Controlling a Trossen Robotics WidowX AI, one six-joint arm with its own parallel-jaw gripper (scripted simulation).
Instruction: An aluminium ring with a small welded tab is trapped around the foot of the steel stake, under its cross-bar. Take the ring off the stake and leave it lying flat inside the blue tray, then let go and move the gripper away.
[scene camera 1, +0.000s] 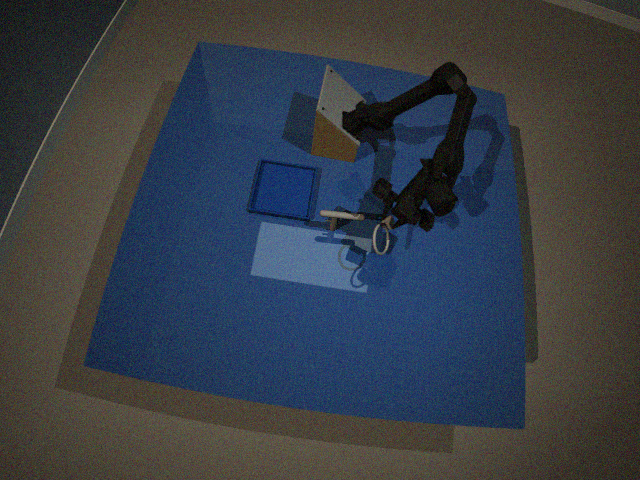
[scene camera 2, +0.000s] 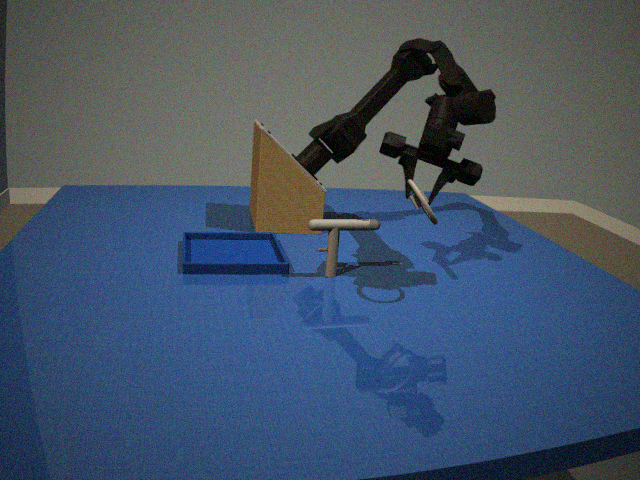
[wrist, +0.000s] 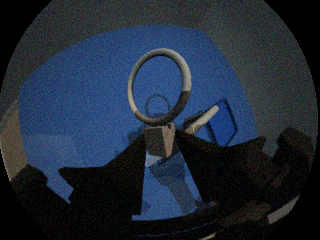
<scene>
The gripper (scene camera 2: 417, 202) carries an aluminium ring. Further things: a blue tray (scene camera 2: 231, 253) and a steel stake (scene camera 2: 334, 226).
The gripper is seen too in scene camera 1 (scene camera 1: 386, 224) and in the wrist view (wrist: 160, 135). The blue tray also shows in scene camera 1 (scene camera 1: 281, 189) and in the wrist view (wrist: 222, 126).
</scene>
